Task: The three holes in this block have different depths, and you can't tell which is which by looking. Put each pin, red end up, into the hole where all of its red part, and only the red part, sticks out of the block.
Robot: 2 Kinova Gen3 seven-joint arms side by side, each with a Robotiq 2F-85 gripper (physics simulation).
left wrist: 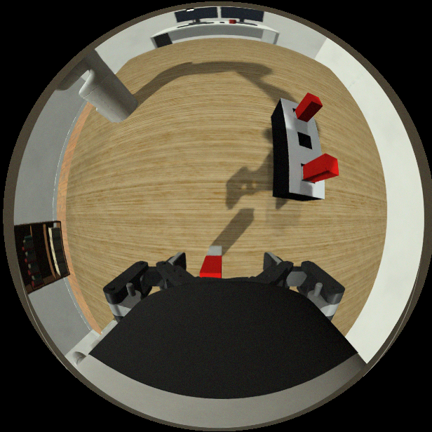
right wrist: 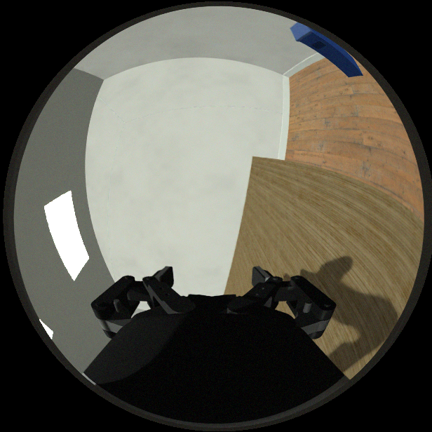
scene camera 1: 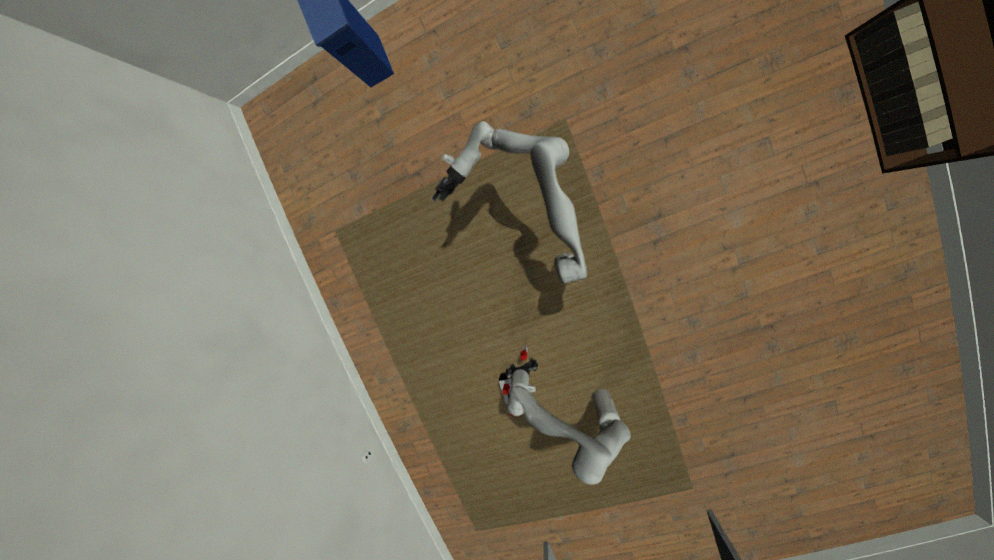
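Where they show: left gripper, fingertip midpoint: (scene camera 1: pixel 522 362); right gripper, fingertip midpoint: (scene camera 1: pixel 437 200); left arm's base, link origin: (scene camera 1: pixel 601 397).
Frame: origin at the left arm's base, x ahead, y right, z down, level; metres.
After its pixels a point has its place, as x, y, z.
Note:
In the left wrist view a white block with black sides (left wrist: pixel 296 156) has an empty middle hole. One pin (left wrist: pixel 309 107) stands in its upper hole and another pin (left wrist: pixel 321 168) in its lower hole, red ends up; no pale part clearly shows. A third pin (left wrist: pixel 211 266) (scene camera 1: pixel 523 354) @(0.260, 0.397, -0.106) seems to stand upright on the table, red end up, pale part below. My left gripper (left wrist: pixel 224 261) (scene camera 1: pixel 518 370) @(0.279, 0.366, -0.113) is open, with the third pin in view between its spread fingers, not gripped. In scene camera 1 the left arm partly hides the block. My right gripper (right wrist: pixel 212 276) (scene camera 1: pixel 439 194) @(0.303, 1.188, -0.230) is open, empty, and far away.
The wooden table top (scene camera 1: pixel 431 278) @(0.570, 0.903, 0.000) (left wrist: pixel 165 150) (right wrist: pixel 300 215) carries both arms. The right arm (scene camera 1: pixel 556 201) @(-0.117, 0.967, -0.424) (left wrist: pixel 110 95) reaches over its upper part in scene camera 1. The block lies to the right of the third pin in the left wrist view.

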